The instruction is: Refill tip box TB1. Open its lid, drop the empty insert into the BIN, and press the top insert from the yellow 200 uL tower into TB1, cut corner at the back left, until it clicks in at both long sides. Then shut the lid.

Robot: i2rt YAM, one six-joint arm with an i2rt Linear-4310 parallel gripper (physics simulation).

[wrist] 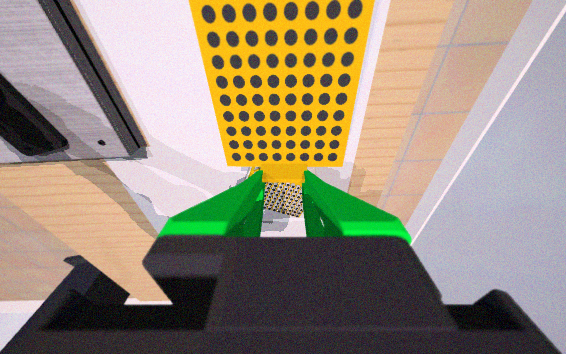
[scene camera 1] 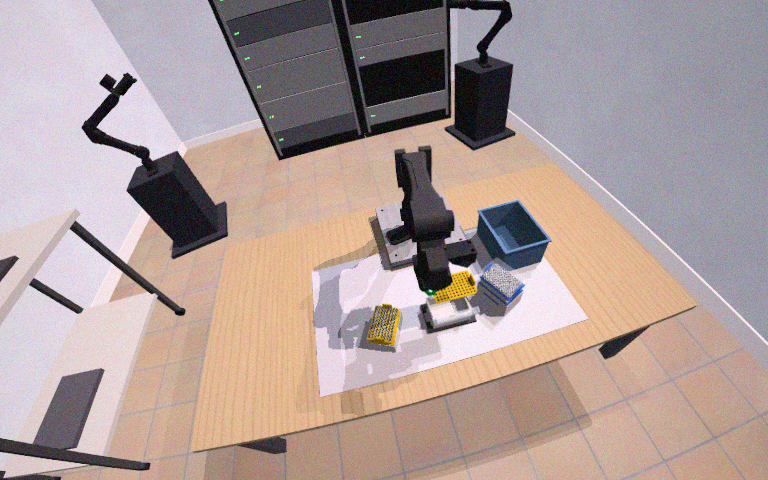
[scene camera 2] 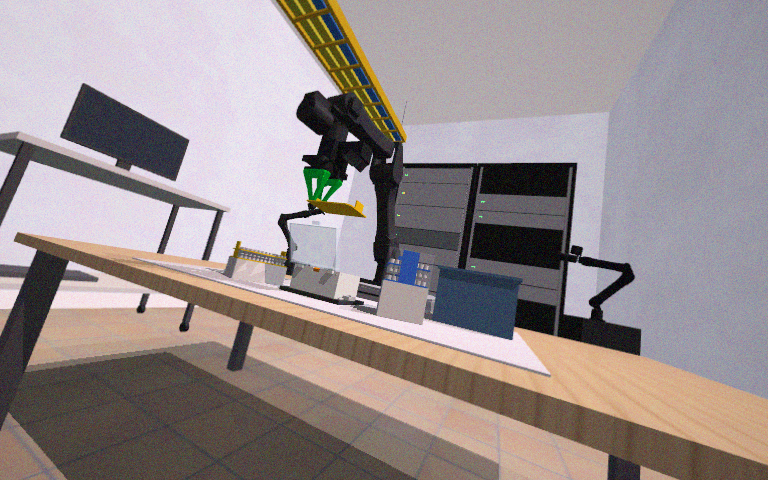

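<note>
My gripper (scene camera 2: 318, 199) (wrist: 283, 177) has green fingers shut on the end tab of the empty yellow insert (scene camera 1: 456, 286) (scene camera 2: 339, 208) (wrist: 285, 90). The insert hangs above tip box TB1 (scene camera 1: 450, 314) (scene camera 2: 322, 283), roughly level, its holes empty. TB1 stands on the white mat with its clear lid (scene camera 2: 313, 244) open and upright in the scene camera 2 view. The yellow 200 uL tower (scene camera 1: 384, 324) (scene camera 2: 257, 264) (wrist: 284, 199), filled with tips, stands left of TB1. The blue BIN (scene camera 1: 513, 228) (scene camera 2: 475, 302) stands at the right. In the scene camera 1 view the arm hides most of the fingers.
A blue tower with tips (scene camera 1: 501, 283) (scene camera 2: 403, 291) stands between TB1 and the BIN. The arm's metal base plate (scene camera 1: 390, 217) (wrist: 107, 120) is behind the white mat (scene camera 1: 407, 367) (scene camera 2: 523, 362). The wooden table (scene camera 1: 254, 339) (scene camera 2: 651, 390) extends around the mat.
</note>
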